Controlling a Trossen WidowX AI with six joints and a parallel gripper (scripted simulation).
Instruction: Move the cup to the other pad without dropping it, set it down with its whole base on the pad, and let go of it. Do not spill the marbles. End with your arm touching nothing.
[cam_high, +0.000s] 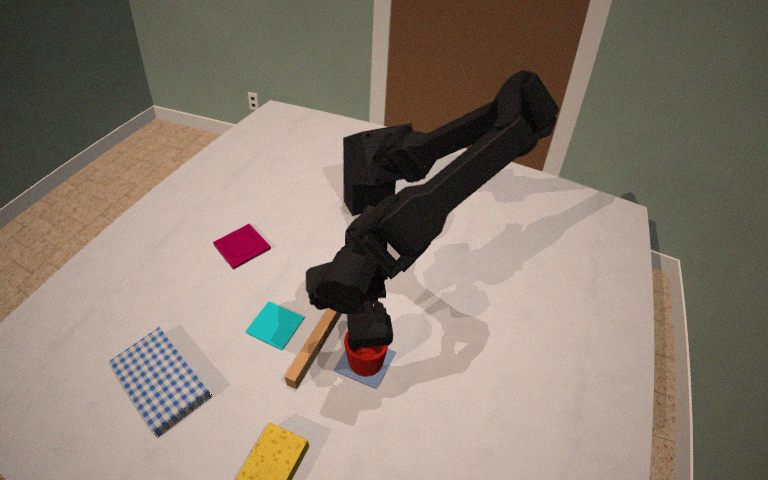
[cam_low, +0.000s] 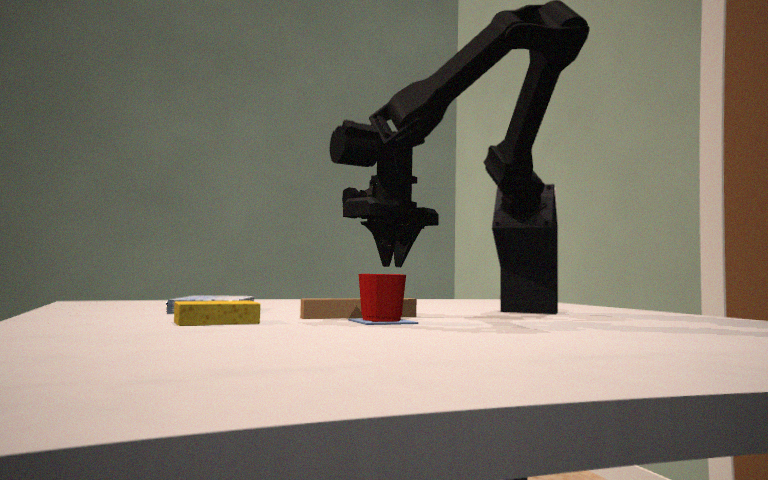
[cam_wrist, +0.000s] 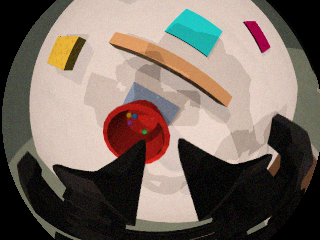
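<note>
Now: hand 2 cm short of the red cup, 2 cm to the right of it and 10 cm above it. Round my hand: wooden bar 4 cm ahead, 7 cm to the right, 11 cm below.
</note>
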